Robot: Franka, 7 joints.
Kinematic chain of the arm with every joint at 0, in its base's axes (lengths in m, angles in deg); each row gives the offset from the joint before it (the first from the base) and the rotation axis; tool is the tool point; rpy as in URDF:
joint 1: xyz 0 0 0.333 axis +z
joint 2: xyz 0 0 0 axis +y
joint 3: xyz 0 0 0.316 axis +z
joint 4: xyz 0.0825 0 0 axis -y
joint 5: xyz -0.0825 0 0.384 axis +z
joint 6: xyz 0 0 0 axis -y
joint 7: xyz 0.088 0 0 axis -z
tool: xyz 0 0 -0.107 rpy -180 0 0
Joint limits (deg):
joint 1: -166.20..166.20
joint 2: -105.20..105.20
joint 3: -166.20..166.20
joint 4: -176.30..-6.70
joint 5: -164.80..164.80
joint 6: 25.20..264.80
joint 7: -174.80..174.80
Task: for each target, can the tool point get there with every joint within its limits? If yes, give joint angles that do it. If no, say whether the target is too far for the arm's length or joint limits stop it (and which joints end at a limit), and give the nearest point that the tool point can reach.
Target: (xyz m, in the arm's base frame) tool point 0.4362 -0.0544 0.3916
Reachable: yes | joints -119.00 -26.45 123.12 -122.96 -61.72 47.43 -72.06
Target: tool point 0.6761 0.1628 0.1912
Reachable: yes | joints 14.91 47.91 5.74 -97.27 -138.33 87.41 119.40
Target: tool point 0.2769 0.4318 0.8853
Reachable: yes | joints 88.17 -7.46 -30.24 -76.36 -134.47 157.51 97.78
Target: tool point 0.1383 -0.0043 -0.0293
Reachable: yes | joints -29.16 52.10 3.16 -158.37 110.92 120.87 -30.59
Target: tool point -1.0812 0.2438 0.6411
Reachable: no: too far | nearest point -0.8063 0.1818 0.5628 | short by 0.292 m
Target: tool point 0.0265 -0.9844 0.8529
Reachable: no: too far | nearest point 0.0204 -0.7584 0.7335 | short by 0.256 m
